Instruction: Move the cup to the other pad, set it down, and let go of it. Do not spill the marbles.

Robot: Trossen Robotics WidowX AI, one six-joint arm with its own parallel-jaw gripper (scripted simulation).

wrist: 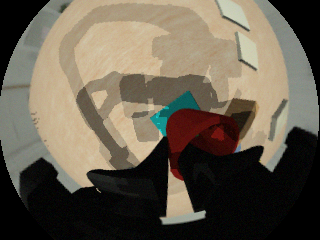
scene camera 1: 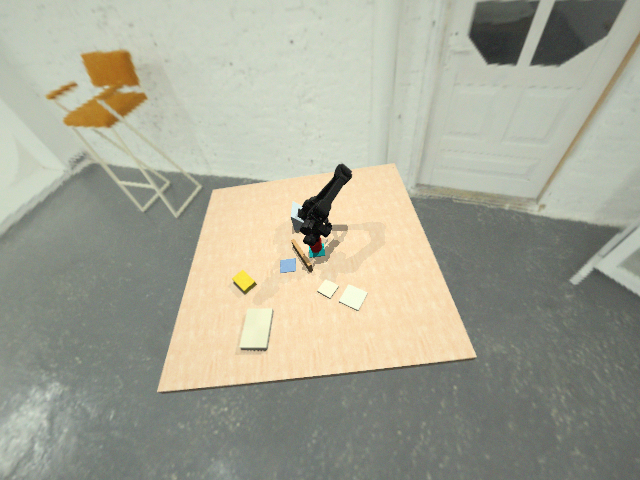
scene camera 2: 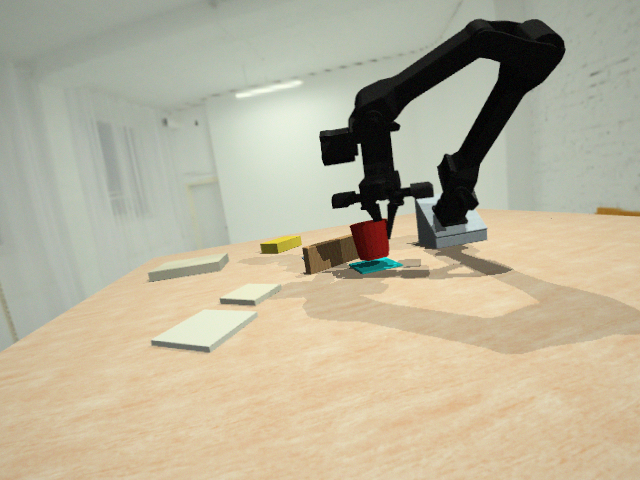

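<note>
My gripper (scene camera 2: 386, 239), also (wrist: 169, 139). Red cup (scene camera 2: 371, 240), also (wrist: 218, 134). Cream slab (scene camera 2: 214, 263), also (scene camera 1: 256, 332).
</note>
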